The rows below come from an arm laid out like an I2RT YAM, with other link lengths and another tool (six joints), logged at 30 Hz.
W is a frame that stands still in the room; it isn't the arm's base.
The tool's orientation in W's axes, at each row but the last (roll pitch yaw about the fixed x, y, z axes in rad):
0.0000 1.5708 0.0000
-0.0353 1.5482 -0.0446
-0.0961 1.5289 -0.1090
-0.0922 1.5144 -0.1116
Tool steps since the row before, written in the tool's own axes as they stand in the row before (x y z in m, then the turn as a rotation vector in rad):
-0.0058 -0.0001 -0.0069 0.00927 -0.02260 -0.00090
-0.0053 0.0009 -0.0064 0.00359 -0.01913 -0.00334
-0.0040 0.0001 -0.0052 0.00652 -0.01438 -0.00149
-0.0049 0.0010 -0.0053 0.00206 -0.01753 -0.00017
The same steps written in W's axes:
-0.0069 -0.0001 0.0058 -0.00090 -0.02260 -0.00927
-0.0065 0.0010 0.0052 -0.00344 -0.01910 -0.00365
-0.0054 0.0002 0.0038 -0.00140 -0.01439 -0.00652
-0.0055 0.0011 0.0046 -0.00040 -0.01754 -0.00198

